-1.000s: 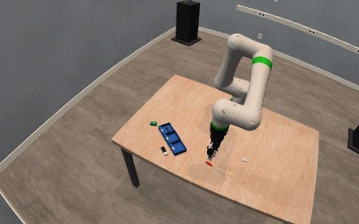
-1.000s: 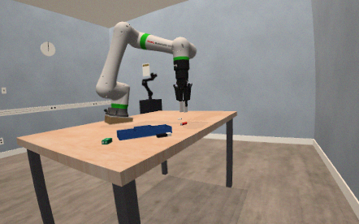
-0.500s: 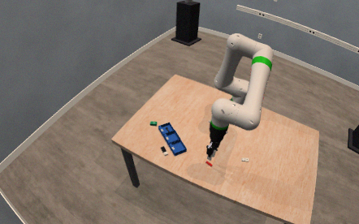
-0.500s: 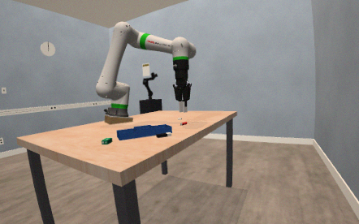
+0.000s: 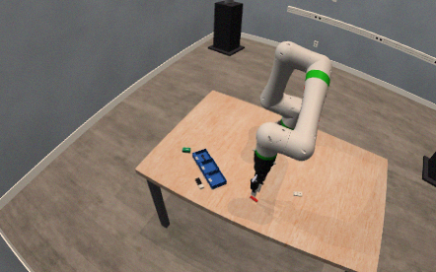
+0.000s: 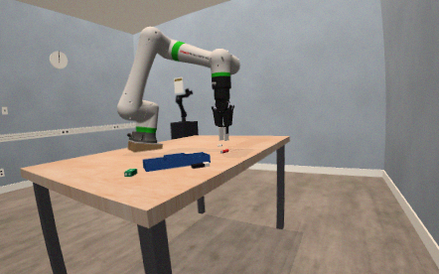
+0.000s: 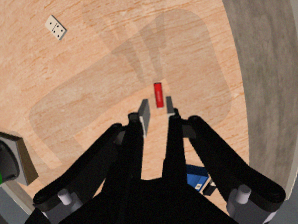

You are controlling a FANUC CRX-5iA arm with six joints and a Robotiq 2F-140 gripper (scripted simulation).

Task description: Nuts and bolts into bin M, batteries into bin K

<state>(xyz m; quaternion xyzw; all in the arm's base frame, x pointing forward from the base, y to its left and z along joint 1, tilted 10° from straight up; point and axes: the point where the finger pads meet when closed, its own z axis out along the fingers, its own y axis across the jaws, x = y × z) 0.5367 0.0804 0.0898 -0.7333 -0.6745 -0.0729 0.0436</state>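
Right now the red battery is 9 cm below my hand. The rest, counted from my hand: joined blue bins (30 cm to the right, 7 cm below, 1 cm behind); then small dark bolt (38 cm to the right, 8 cm below, 6 cm behind); then small white piece (18 cm to the left, 17 cm behind, 9 cm below).
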